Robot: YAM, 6 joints.
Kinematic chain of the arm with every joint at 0, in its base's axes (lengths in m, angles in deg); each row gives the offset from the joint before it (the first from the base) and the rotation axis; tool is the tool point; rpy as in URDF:
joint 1: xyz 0 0 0.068 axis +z
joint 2: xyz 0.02 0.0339 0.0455 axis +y
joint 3: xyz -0.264 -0.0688 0 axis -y
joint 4: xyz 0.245 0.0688 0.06 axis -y
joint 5: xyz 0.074 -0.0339 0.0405 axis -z
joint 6: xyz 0.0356 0 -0.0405 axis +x
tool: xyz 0 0 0 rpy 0 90 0
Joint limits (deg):
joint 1: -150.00..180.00
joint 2: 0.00..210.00
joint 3: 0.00..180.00
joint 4: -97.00..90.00
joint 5: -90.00..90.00
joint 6: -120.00..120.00
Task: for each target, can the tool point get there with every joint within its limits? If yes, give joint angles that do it. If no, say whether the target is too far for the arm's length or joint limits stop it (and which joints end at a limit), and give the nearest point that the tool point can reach.
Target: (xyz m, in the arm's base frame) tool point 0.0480 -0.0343 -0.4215
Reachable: no: joint limits stop it (at a limit: joint 2) | nearest point 0.0769 -0.0550 -0.3459 | short by 0.084 m
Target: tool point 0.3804 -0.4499 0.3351
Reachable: yes | joints -47.20 153.15 159.86 1.63 48.14 -101.55
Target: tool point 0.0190 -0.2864 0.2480
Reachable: yes | joints -85.42 74.67 35.63 32.54 6.31 -75.78
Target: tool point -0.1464 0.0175 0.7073
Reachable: yes | joints -7.88 68.26 162.81 -9.61 4.40 -87.17
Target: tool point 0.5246 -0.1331 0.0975
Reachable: yes | joints -14.27 163.69 154.07 -71.85 -0.49 24.93
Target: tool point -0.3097 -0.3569 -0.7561
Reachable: no: too far | nearest point -0.2318 -0.2672 -0.3647 | short by 0.409 m
